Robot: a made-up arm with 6 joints. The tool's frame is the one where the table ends. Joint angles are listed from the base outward.
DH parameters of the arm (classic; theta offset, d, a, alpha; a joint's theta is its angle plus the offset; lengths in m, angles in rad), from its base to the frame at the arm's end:
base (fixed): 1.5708 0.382 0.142 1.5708
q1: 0 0.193 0.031 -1.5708
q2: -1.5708 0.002 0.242 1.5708
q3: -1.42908 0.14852 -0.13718 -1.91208
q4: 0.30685 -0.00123 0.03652 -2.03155
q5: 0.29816 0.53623 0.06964 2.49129
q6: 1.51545 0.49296 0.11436 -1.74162
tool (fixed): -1.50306 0.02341 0 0
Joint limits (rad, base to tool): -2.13..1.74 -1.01..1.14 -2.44..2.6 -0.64..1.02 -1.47..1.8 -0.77..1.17
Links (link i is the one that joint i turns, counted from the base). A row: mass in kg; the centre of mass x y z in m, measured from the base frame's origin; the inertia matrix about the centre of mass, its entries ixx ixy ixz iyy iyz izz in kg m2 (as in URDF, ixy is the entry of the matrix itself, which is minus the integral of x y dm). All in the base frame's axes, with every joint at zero. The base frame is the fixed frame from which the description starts. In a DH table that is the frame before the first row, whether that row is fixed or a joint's. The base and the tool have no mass.
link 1: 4.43; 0.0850 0.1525 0.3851; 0.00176 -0.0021 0 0.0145 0 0.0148
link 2: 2.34; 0.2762 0.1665 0.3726; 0.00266 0 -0.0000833 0.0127 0 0.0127
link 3: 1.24; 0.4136 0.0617 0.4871; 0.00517 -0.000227 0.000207 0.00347 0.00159 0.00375
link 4: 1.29; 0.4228 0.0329 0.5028; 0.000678 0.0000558 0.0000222 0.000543 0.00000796 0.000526
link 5: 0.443; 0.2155 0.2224 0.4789; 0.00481 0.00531 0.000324 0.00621 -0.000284 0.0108
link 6: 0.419; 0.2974 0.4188 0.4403; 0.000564 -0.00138 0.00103 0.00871 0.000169 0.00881
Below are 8 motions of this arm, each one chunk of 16 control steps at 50 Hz.
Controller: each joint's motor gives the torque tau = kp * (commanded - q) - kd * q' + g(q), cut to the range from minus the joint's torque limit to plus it. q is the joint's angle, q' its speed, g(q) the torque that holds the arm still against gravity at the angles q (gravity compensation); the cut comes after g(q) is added. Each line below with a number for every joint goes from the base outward.
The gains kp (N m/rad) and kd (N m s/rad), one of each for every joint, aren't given. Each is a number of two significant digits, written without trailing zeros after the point. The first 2 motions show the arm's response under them.
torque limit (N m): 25 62 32 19 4.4 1
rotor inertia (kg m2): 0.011 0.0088 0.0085 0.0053 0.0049 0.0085
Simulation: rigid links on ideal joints. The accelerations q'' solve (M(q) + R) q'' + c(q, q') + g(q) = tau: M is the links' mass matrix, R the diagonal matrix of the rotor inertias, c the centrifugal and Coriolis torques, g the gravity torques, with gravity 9.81 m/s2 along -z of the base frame. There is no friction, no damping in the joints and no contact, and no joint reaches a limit. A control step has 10 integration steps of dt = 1/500 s. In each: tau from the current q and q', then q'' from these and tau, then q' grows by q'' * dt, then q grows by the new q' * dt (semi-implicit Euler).
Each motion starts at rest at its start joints. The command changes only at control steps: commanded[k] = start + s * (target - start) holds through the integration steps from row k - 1 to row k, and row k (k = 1, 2, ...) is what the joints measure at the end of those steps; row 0 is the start. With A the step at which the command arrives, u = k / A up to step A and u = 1 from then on. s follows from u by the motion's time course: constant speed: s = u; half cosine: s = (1 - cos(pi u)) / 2; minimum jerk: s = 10 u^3 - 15 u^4 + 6 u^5; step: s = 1 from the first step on.
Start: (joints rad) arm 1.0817 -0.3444 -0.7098 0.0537 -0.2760 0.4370
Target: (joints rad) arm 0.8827 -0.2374 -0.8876 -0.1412 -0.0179 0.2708
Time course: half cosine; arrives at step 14
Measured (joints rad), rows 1 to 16:
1: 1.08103 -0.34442 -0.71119 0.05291 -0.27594 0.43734
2: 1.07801 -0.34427 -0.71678 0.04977 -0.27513 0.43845
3: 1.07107 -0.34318 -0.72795 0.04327 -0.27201 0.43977
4: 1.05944 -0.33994 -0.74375 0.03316 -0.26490 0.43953
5: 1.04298 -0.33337 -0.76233 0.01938 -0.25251 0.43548
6: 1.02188 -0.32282 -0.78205 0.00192 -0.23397 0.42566
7: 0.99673 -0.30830 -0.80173 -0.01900 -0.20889 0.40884
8: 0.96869 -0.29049 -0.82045 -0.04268 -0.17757 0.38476
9: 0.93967 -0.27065 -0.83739 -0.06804 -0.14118 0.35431
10: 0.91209 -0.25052 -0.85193 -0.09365 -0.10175 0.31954
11: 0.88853 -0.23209 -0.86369 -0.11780 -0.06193 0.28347
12: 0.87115 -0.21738 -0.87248 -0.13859 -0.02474 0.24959
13: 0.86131 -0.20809 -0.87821 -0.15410 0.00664 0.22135
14: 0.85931 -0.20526 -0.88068 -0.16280 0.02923 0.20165
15: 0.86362 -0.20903 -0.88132 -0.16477 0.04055 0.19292
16: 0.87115 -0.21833 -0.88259 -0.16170 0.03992 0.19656
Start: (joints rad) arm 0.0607 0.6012 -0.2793 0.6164 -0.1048 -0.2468
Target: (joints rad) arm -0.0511 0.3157 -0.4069 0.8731 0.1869 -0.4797
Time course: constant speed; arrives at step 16
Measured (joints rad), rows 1 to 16:
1: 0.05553 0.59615 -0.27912 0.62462 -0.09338 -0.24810
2: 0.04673 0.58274 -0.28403 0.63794 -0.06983 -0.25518
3: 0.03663 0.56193 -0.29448 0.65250 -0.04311 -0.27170
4: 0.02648 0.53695 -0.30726 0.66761 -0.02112 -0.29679
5: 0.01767 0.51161 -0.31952 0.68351 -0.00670 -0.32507
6: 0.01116 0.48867 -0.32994 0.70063 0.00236 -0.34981
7: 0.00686 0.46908 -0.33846 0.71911 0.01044 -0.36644
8: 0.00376 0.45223 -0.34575 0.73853 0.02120 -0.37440
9: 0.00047 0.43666 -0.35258 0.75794 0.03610 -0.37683
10: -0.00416 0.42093 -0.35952 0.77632 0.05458 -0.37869
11: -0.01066 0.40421 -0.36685 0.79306 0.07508 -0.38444
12: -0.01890 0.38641 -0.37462 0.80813 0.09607 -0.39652
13: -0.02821 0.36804 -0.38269 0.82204 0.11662 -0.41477
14: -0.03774 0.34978 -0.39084 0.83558 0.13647 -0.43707
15: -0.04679 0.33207 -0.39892 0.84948 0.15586 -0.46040
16: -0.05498 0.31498 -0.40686 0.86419 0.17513 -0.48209
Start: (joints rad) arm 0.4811 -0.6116 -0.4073 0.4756 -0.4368 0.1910
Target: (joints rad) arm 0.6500 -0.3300 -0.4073 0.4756 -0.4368 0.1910
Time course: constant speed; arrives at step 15
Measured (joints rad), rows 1 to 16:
1: 0.48454 -0.60735 -0.40535 0.47519 -0.43914 0.19127
2: 0.49426 -0.59438 -0.40163 0.47458 -0.44317 0.19311
3: 0.50909 -0.57279 -0.39938 0.47419 -0.44562 0.19691
4: 0.52605 -0.54571 -0.40098 0.47431 -0.44471 0.20093
5: 0.54229 -0.51731 -0.40597 0.47509 -0.44129 0.20245
6: 0.55602 -0.49104 -0.41171 0.47642 -0.43759 0.19983
7: 0.56684 -0.46879 -0.41542 0.47774 -0.43548 0.19376
8: 0.57548 -0.45070 -0.41573 0.47837 -0.43533 0.18686
9: 0.58328 -0.43555 -0.41303 0.47789 -0.43623 0.18205
10: 0.59160 -0.42146 -0.40891 0.47640 -0.43684 0.18101
11: 0.60134 -0.40663 -0.40519 0.47444 -0.43638 0.18346
12: 0.61275 -0.38987 -0.40314 0.47274 -0.43491 0.18764
13: 0.62543 -0.37096 -0.40316 0.47191 -0.43314 0.19139
14: 0.63863 -0.35043 -0.40479 0.47221 -0.43200 0.19323
15: 0.65154 -0.32931 -0.40710 0.47348 -0.43211 0.19290
16: 0.65920 -0.31320 -0.41038 0.47660 -0.43120 0.19110

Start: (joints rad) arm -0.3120 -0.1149 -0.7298 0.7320 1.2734 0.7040
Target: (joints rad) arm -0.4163 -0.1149 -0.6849 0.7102 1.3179 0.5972
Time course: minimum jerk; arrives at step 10
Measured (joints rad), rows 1 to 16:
1: -0.31223 -0.11497 -0.72976 0.73210 1.27362 0.70389
2: -0.31391 -0.11545 -0.72940 0.73272 1.27510 0.70293
3: -0.31911 -0.11680 -0.72812 0.73407 1.27922 0.69941
4: -0.32947 -0.11910 -0.72507 0.73547 1.28631 0.69118
5: -0.34531 -0.12177 -0.71945 0.73550 1.29531 0.67668
6: -0.36545 -0.12372 -0.71095 0.73277 1.30436 0.65596
7: -0.38761 -0.12380 -0.70012 0.72662 1.31163 0.63108
8: -0.40888 -0.12128 -0.68845 0.71748 1.31582 0.60579
9: -0.42629 -0.11624 -0.67807 0.70681 1.31643 0.58458
10: -0.43769 -0.10969 -0.67097 0.69693 1.31406 0.57128
11: -0.44268 -0.10356 -0.66827 0.69053 1.31063 0.56749
12: -0.44227 -0.09984 -0.66986 0.68927 1.30816 0.57204
13: -0.43784 -0.09966 -0.67461 0.69290 1.30747 0.58181
14: -0.43067 -0.10295 -0.68082 0.69969 1.30823 0.59322
15: -0.42200 -0.10864 -0.68670 0.70739 1.30987 0.60330
16: -0.41321 -0.11524 -0.69092 0.71414 1.31216 0.61021

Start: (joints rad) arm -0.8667 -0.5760 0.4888 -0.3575 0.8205 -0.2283
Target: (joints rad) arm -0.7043 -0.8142 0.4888 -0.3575 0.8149 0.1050
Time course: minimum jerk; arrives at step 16
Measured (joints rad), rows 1 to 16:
1: -0.86662 -0.57616 0.48875 -0.35752 0.82046 -0.22815
2: -0.86595 -0.57742 0.48840 -0.35766 0.82021 -0.22688
3: -0.86355 -0.58180 0.48759 -0.35788 0.81970 -0.22238
4: -0.85791 -0.59163 0.48650 -0.35806 0.81911 -0.21198
5: -0.84770 -0.60852 0.48554 -0.35811 0.81874 -0.19341
6: -0.83235 -0.63257 0.48514 -0.35807 0.81870 -0.16568
7: -0.81243 -0.66224 0.48554 -0.35803 0.81889 -0.12945
8: -0.78954 -0.69485 0.48667 -0.35800 0.81905 -0.08688
9: -0.76593 -0.72727 0.48821 -0.35793 0.81899 -0.04121
10: -0.74392 -0.75676 0.48972 -0.35777 0.81862 0.00391
11: -0.72538 -0.78135 0.49082 -0.35747 0.81797 0.04494
12: -0.71146 -0.79998 0.49133 -0.35704 0.81717 0.07896
13: -0.70250 -0.81241 0.49131 -0.35660 0.81632 0.10399
14: -0.69821 -0.81891 0.49097 -0.35627 0.81553 0.11914
15: -0.69779 -0.82032 0.49047 -0.35618 0.81484 0.12479
16: -0.70006 -0.81808 0.48986 -0.35639 0.81419 0.12268

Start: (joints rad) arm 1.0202 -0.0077 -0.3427 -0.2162 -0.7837 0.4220
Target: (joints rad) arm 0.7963 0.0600 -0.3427 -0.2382 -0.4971 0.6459
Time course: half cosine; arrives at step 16
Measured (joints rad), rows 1 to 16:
1: 1.01954 -0.00777 -0.34276 -0.21592 -0.78332 0.42277
2: 1.01656 -0.00790 -0.34305 -0.21492 -0.78165 0.42644
3: 1.00971 -0.00770 -0.34360 -0.21331 -0.77750 0.43545
4: 0.99839 -0.00635 -0.34424 -0.21171 -0.76962 0.45105
5: 0.98277 -0.00302 -0.34466 -0.21089 -0.75693 0.47277
6: 0.96329 0.00275 -0.34473 -0.21137 -0.73873 0.49863
7: 0.94061 0.01085 -0.34450 -0.21334 -0.71491 0.52573
8: 0.91560 0.02072 -0.34407 -0.21676 -0.68592 0.55103
9: 0.88952 0.03148 -0.34355 -0.22139 -0.65280 0.57214
10: 0.86385 0.04218 -0.34298 -0.22691 -0.61707 0.58783
11: 0.84008 0.05188 -0.34240 -0.23287 -0.58068 0.59815
12: 0.81950 0.05986 -0.34183 -0.23875 -0.54579 0.60422
13: 0.80303 0.06564 -0.34132 -0.24401 -0.51466 0.60765
14: 0.79129 0.06905 -0.34090 -0.24818 -0.48931 0.61001
15: 0.78457 0.07025 -0.34061 -0.25092 -0.47137 0.61227
16: 0.78291 0.06954 -0.34046 -0.25209 -0.46185 0.61464

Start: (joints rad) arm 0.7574 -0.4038 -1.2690 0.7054 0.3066 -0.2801
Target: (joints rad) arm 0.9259 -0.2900 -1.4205 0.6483 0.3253 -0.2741
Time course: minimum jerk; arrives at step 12
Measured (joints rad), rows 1 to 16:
1: 0.75755 -0.40373 -1.26916 0.70524 0.30664 -0.28003
2: 0.75882 -0.40308 -1.27039 0.70403 0.30692 -0.27950
3: 0.76339 -0.40063 -1.27450 0.70043 0.30790 -0.27805
4: 0.77404 -0.39459 -1.28365 0.69362 0.31008 -0.27569
5: 0.79303 -0.38335 -1.29951 0.68408 0.31368 -0.27319
6: 0.82092 -0.36633 -1.32259 0.67354 0.31834 -0.27181
7: 0.85592 -0.34451 -1.35164 0.66438 0.32323 -0.27260
8: 0.89360 -0.32042 -1.38357 0.65870 0.32737 -0.27578
9: 0.92757 -0.29753 -1.41379 0.65747 0.32988 -0.28053
10: 0.95119 -0.27930 -1.43737 0.65986 0.32988 -0.28517
11: 0.96026 -0.26826 -1.45044 0.66345 0.32654 -0.28755
12: 0.95509 -0.26533 -1.45172 0.66519 0.31985 -0.28571
13: 0.94071 -0.26945 -1.44331 0.66280 0.31168 -0.27875
14: 0.92419 -0.27795 -1.42984 0.65634 0.30573 -0.26803
15: 0.91137 -0.28748 -1.41642 0.64810 0.30544 -0.25733
16: 0.90535 -0.29516 -1.40695 0.64095 0.31154 -0.25128

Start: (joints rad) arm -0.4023 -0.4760 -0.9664 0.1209 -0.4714 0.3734
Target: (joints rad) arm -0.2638 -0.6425 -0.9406 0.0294 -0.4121 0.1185
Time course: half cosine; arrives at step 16
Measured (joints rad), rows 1 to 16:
1: -0.40206 -0.47618 -0.96626 0.12061 -0.47150 0.37297
2: -0.40091 -0.47716 -0.96563 0.11928 -0.47165 0.37082
3: -0.39796 -0.48000 -0.96425 0.11617 -0.47116 0.36509
4: -0.39255 -0.48588 -0.96212 0.11096 -0.46899 0.35412
5: -0.38428 -0.49570 -0.95947 0.10373 -0.46439 0.33689
6: -0.37309 -0.50985 -0.95660 0.09499 -0.45742 0.31343
7: -0.35925 -0.52804 -0.95378 0.08539 -0.44891 0.28496
8: -0.34326 -0.54932 -0.95124 0.07566 -0.44015 0.25363
9: -0.32587 -0.57228 -0.94914 0.06642 -0.43241 0.22210
10: -0.30801 -0.59523 -0.94755 0.05814 -0.42657 0.19294
11: -0.29070 -0.61650 -0.94648 0.05105 -0.42298 0.16809
12: -0.27497 -0.63468 -0.94584 0.04525 -0.42142 0.14860
13: -0.26179 -0.64875 -0.94555 0.04069 -0.42129 0.13458
14: -0.25196 -0.65814 -0.94546 0.03729 -0.42183 0.12547
15: -0.24605 -0.66275 -0.94547 0.03500 -0.42234 0.12042
16: -0.24436 -0.66279 -0.94548 0.03380 -0.42237 0.11865

